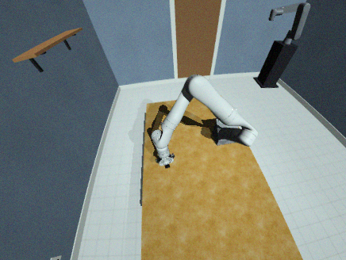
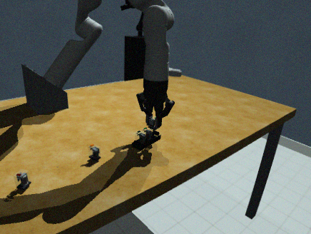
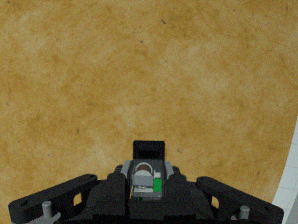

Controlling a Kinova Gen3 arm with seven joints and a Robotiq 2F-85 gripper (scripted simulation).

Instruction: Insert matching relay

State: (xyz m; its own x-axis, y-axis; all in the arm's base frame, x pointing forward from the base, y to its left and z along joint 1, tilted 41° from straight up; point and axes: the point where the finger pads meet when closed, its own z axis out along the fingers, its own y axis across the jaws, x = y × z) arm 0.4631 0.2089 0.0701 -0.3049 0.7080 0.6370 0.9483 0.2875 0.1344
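The black rack lies 60 mm below my hand, 30 mm to the right of it and 10 mm ahead of it.
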